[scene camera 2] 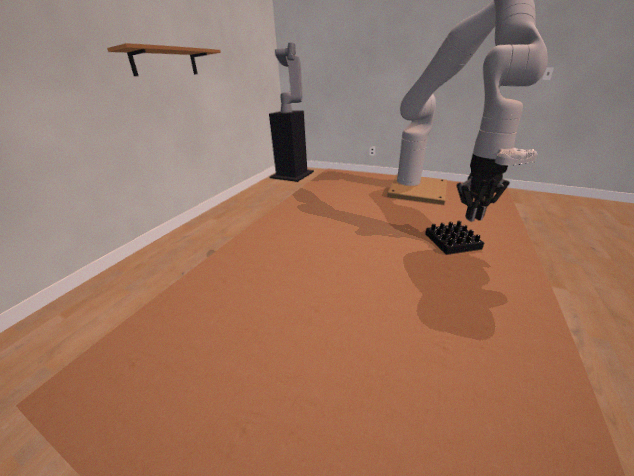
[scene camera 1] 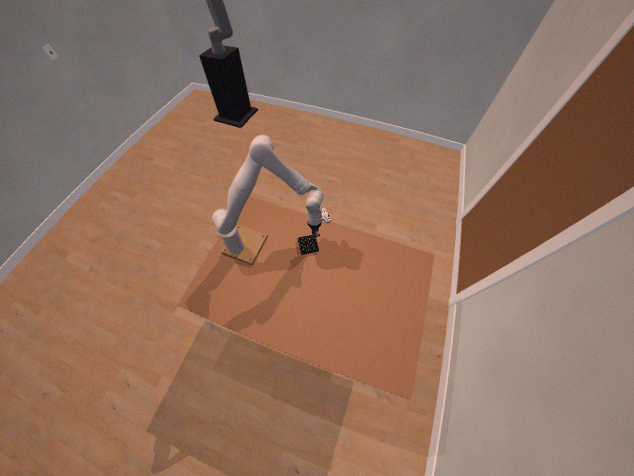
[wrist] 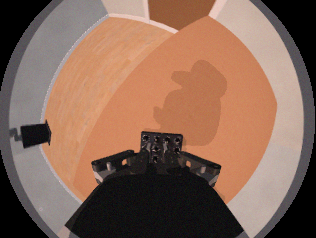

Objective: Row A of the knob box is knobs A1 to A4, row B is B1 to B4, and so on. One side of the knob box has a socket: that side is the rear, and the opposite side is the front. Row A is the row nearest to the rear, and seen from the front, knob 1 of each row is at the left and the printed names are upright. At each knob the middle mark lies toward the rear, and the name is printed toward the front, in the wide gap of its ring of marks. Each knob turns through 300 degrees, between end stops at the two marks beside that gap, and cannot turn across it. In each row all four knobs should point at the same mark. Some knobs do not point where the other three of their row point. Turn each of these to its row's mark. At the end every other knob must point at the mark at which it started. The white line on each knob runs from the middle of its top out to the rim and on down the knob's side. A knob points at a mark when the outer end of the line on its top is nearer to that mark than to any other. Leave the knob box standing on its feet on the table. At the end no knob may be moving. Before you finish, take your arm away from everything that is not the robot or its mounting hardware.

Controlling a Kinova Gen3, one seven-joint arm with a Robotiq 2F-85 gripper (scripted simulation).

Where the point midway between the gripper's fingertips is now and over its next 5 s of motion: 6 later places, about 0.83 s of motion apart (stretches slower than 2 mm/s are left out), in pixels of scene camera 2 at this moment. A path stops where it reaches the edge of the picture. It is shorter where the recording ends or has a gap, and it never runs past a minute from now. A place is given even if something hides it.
My gripper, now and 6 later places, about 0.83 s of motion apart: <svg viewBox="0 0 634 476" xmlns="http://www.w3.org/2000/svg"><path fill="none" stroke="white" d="M473 219L474 221L471 231L469 234L469 238L469 231L464 223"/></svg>
